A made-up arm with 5 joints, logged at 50 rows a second.
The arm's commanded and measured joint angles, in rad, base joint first. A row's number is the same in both.
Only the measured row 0 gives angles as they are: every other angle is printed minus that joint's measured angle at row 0.
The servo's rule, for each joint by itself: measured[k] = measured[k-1] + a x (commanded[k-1-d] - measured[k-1]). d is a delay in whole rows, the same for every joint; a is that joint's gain. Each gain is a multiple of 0.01, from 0.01 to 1. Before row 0 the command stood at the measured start. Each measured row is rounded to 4 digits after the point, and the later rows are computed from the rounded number. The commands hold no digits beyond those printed.
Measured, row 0: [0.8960, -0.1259, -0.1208, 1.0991, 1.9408]
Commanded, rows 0 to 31: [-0.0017, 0.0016, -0.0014, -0.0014, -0.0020]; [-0.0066, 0.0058, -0.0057, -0.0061, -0.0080]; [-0.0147, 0.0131, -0.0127, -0.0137, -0.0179]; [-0.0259, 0.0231, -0.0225, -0.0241, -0.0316]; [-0.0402, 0.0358, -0.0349, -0.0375, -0.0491]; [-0.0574, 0.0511, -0.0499, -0.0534, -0.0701]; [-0.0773, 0.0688, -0.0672, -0.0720, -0.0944]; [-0.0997, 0.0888, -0.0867, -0.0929, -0.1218]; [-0.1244, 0.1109, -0.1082, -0.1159, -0.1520]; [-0.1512, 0.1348, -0.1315, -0.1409, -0.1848]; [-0.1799, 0.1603, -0.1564, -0.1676, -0.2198]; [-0.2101, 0.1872, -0.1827, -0.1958, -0.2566]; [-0.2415, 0.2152, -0.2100, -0.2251, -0.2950]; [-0.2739, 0.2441, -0.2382, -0.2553, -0.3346]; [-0.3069, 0.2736, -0.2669, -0.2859, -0.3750]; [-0.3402, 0.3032, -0.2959, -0.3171, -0.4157]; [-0.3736, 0.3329, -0.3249, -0.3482, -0.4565]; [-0.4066, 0.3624, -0.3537, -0.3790, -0.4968]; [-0.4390, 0.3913, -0.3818, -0.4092, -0.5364]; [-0.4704, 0.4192, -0.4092, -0.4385, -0.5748]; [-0.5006, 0.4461, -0.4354, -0.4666, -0.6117]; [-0.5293, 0.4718, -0.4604, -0.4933, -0.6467]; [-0.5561, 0.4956, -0.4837, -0.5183, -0.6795]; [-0.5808, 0.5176, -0.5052, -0.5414, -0.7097]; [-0.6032, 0.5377, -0.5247, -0.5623, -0.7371]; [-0.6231, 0.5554, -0.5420, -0.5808, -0.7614]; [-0.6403, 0.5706, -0.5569, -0.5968, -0.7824]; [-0.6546, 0.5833, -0.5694, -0.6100, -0.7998]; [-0.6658, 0.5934, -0.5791, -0.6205, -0.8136]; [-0.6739, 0.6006, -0.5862, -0.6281, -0.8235]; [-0.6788, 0.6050, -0.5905, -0.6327, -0.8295]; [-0.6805, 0.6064, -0.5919, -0.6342, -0.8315]
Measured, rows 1 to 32: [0.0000, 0.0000, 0.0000, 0.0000, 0.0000]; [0.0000, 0.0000, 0.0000, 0.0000, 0.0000]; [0.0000, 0.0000, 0.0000, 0.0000, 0.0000]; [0.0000, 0.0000, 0.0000, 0.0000, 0.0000]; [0.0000, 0.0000, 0.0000, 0.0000, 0.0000]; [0.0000, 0.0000, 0.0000, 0.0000, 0.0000]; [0.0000, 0.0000, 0.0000, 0.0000, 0.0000]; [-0.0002, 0.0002, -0.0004, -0.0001, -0.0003]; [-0.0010, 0.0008, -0.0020, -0.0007, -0.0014]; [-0.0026, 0.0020, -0.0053, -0.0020, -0.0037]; [-0.0054, 0.0041, -0.0106, -0.0042, -0.0076]; [-0.0096, 0.0073, -0.0181, -0.0075, -0.0134]; [-0.0153, 0.0117, -0.0280, -0.0121, -0.0213]; [-0.0227, 0.0174, -0.0402, -0.0181, -0.0315]; [-0.0319, 0.0245, -0.0546, -0.0256, -0.0441]; [-0.0430, 0.0331, -0.0712, -0.0346, -0.0592]; [-0.0560, 0.0433, -0.0899, -0.0452, -0.0768]; [-0.0709, 0.0550, -0.1105, -0.0574, -0.0968]; [-0.0876, 0.0682, -0.1329, -0.0712, -0.1192]; [-0.1061, 0.0829, -0.1568, -0.0866, -0.1438]; [-0.1262, 0.0990, -0.1820, -0.1035, -0.1705]; [-0.1479, 0.1165, -0.2083, -0.1217, -0.1991]; [-0.1710, 0.1352, -0.2355, -0.1412, -0.2294]; [-0.1953, 0.1550, -0.2632, -0.1619, -0.2612]; [-0.2207, 0.1757, -0.2913, -0.1836, -0.2942]; [-0.2469, 0.1973, -0.3194, -0.2062, -0.3281]; [-0.2737, 0.2195, -0.3472, -0.2294, -0.3626]; [-0.3009, 0.2422, -0.3745, -0.2531, -0.3975]; [-0.3283, 0.2652, -0.4011, -0.2771, -0.4324]; [-0.3556, 0.2882, -0.4267, -0.3012, -0.4670]; [-0.3826, 0.3111, -0.4510, -0.3252, -0.5010]; [-0.4091, 0.3338, -0.4738, -0.3489, -0.5341]
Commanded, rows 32 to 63: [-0.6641, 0.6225, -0.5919, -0.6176, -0.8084]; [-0.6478, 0.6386, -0.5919, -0.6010, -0.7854]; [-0.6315, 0.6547, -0.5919, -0.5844, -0.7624]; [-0.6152, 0.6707, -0.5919, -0.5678, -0.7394]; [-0.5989, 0.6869, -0.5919, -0.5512, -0.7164]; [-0.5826, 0.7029, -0.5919, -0.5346, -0.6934]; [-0.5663, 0.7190, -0.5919, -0.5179, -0.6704]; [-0.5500, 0.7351, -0.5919, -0.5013, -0.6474]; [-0.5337, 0.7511, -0.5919, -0.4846, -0.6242]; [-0.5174, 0.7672, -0.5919, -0.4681, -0.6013]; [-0.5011, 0.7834, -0.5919, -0.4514, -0.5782]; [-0.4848, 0.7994, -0.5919, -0.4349, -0.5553]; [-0.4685, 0.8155, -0.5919, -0.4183, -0.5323]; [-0.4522, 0.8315, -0.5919, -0.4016, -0.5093]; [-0.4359, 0.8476, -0.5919, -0.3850, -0.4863]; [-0.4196, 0.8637, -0.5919, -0.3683, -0.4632]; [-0.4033, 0.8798, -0.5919, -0.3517, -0.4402]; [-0.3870, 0.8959, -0.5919, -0.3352, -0.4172]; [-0.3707, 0.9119, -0.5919, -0.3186, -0.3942]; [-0.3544, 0.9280, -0.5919, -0.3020, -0.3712]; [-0.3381, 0.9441, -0.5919, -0.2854, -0.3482]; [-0.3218, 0.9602, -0.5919, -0.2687, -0.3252]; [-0.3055, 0.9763, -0.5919, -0.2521, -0.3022]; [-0.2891, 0.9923, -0.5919, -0.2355, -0.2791]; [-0.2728, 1.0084, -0.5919, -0.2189, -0.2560]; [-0.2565, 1.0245, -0.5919, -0.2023, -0.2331]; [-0.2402, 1.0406, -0.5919, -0.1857, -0.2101]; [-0.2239, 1.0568, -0.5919, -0.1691, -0.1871]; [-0.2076, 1.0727, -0.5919, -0.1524, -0.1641]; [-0.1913, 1.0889, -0.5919, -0.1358, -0.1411]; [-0.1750, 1.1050, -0.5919, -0.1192, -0.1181]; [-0.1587, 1.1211, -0.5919, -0.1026, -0.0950]
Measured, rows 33 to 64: [-0.4348, 0.3560, -0.4949, -0.3721, -0.5659]; [-0.4595, 0.3775, -0.5141, -0.3946, -0.5962]; [-0.4829, 0.3981, -0.5312, -0.4161, -0.6247]; [-0.5048, 0.4176, -0.5460, -0.4365, -0.6511]; [-0.5251, 0.4359, -0.5585, -0.4557, -0.6752]; [-0.5435, 0.4528, -0.5684, -0.4734, -0.6968]; [-0.5599, 0.4682, -0.5757, -0.4895, -0.7157]; [-0.5724, 0.4836, -0.5807, -0.5023, -0.7287]; [-0.5814, 0.4991, -0.5842, -0.5122, -0.7366]; [-0.5874, 0.5147, -0.5866, -0.5194, -0.7402]; [-0.5907, 0.5303, -0.5882, -0.5242, -0.7401]; [-0.5917, 0.5460, -0.5893, -0.5269, -0.7368]; [-0.5906, 0.5617, -0.5901, -0.5277, -0.7307]; [-0.5877, 0.5774, -0.5907, -0.5267, -0.7223]; [-0.5832, 0.5932, -0.5911, -0.5242, -0.7118]; [-0.5773, 0.6090, -0.5913, -0.5202, -0.6995]; [-0.5701, 0.6248, -0.5915, -0.5150, -0.6858]; [-0.5618, 0.6407, -0.5916, -0.5086, -0.6707]; [-0.5526, 0.6566, -0.5917, -0.5012, -0.6545]; [-0.5425, 0.6725, -0.5918, -0.4929, -0.6374]; [-0.5317, 0.6884, -0.5918, -0.4838, -0.6195]; [-0.5202, 0.7043, -0.5918, -0.4739, -0.6009]; [-0.5081, 0.7202, -0.5918, -0.4633, -0.5816]; [-0.4955, 0.7362, -0.5918, -0.4521, -0.5618]; [-0.4825, 0.7522, -0.5918, -0.4404, -0.5416]; [-0.4691, 0.7682, -0.5918, -0.4282, -0.5210]; [-0.4553, 0.7842, -0.5918, -0.4156, -0.5000]; [-0.4412, 0.8002, -0.5918, -0.4026, -0.4787]; [-0.4269, 0.8162, -0.5918, -0.3892, -0.4572]; [-0.4123, 0.8322, -0.5918, -0.3755, -0.4355]; [-0.3975, 0.8482, -0.5918, -0.3615, -0.4136]; [-0.3825, 0.8642, -0.5918, -0.3472, -0.3915]
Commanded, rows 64 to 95: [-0.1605, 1.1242, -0.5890, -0.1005, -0.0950]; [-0.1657, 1.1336, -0.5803, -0.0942, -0.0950]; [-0.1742, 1.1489, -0.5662, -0.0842, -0.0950]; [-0.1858, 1.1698, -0.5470, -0.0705, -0.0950]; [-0.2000, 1.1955, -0.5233, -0.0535, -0.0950]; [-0.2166, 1.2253, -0.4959, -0.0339, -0.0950]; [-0.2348, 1.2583, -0.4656, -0.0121, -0.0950]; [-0.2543, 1.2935, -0.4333, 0.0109, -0.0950]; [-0.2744, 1.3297, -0.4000, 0.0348, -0.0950]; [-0.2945, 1.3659, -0.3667, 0.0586, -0.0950]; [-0.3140, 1.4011, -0.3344, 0.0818, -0.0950]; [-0.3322, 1.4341, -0.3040, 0.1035, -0.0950]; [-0.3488, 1.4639, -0.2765, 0.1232, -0.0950]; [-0.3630, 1.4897, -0.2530, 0.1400, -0.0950]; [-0.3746, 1.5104, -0.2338, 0.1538, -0.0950]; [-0.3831, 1.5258, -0.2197, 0.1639, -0.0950]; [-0.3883, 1.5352, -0.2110, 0.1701, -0.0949]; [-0.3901, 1.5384, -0.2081, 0.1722, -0.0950]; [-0.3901, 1.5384, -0.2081, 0.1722, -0.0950]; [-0.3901, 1.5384, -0.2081, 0.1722, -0.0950]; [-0.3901, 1.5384, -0.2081, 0.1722, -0.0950]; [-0.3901, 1.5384, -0.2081, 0.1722, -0.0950]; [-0.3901, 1.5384, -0.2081, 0.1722, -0.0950]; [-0.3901, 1.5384, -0.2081, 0.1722, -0.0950]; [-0.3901, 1.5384, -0.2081, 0.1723, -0.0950]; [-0.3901, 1.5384, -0.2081, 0.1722, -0.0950]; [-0.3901, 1.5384, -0.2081, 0.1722, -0.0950]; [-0.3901, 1.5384, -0.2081, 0.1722, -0.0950]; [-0.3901, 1.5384, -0.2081, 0.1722, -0.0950]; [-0.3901, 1.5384, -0.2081, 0.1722, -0.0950]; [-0.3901, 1.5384, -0.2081, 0.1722, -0.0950]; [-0.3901, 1.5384, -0.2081, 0.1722, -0.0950]
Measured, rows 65 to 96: [-0.3674, 0.8802, -0.5918, -0.3327, -0.3693]; [-0.3521, 0.8962, -0.5918, -0.3180, -0.3470]; [-0.3367, 0.9123, -0.5918, -0.3031, -0.3246]; [-0.3212, 0.9283, -0.5918, -0.2880, -0.3021]; [-0.3056, 0.9444, -0.5918, -0.2728, -0.2796]; [-0.2899, 0.9605, -0.5918, -0.2574, -0.2570]; [-0.2742, 0.9766, -0.5918, -0.2419, -0.2343]; [-0.2606, 0.9914, -0.5909, -0.2278, -0.2148]; [-0.2492, 1.0056, -0.5876, -0.2144, -0.1980]; [-0.2402, 1.0199, -0.5810, -0.2014, -0.1836]; [-0.2337, 1.0349, -0.5705, -0.1883, -0.1712]; [-0.2297, 1.0510, -0.5559, -0.1748, -0.1605]; [-0.2281, 1.0684, -0.5373, -0.1607, -0.1513]; [-0.2289, 1.0874, -0.5151, -0.1458, -0.1434]; [-0.2319, 1.1080, -0.4897, -0.1301, -0.1366]; [-0.2370, 1.1302, -0.4619, -0.1136, -0.1308]; [-0.2439, 1.1538, -0.4324, -0.0964, -0.1258]; [-0.2523, 1.1785, -0.4020, -0.0786, -0.1215]; [-0.2619, 1.2041, -0.3716, -0.0604, -0.1178]; [-0.2723, 1.2301, -0.3421, -0.0420, -0.1146]; [-0.2832, 1.2561, -0.3145, -0.0238, -0.1119]; [-0.2942, 1.2815, -0.2895, -0.0060, -0.1095]; [-0.3049, 1.3059, -0.2679, 0.0110, -0.1075]; [-0.3149, 1.3288, -0.2503, 0.0269, -0.1057]; [-0.3239, 1.3498, -0.2372, 0.0414, -0.1042]; [-0.3318, 1.3687, -0.2282, 0.0545, -0.1029]; [-0.3388, 1.3857, -0.2220, 0.0663, -0.1018]; [-0.3450, 1.4010, -0.2177, 0.0769, -0.1008]; [-0.3504, 1.4147, -0.2147, 0.0864, -0.1000]; [-0.3552, 1.4271, -0.2127, 0.0950, -0.0993]; [-0.3594, 1.4382, -0.2113, 0.1027, -0.0987]; [-0.3631, 1.4482, -0.2103, 0.1097, -0.0982]
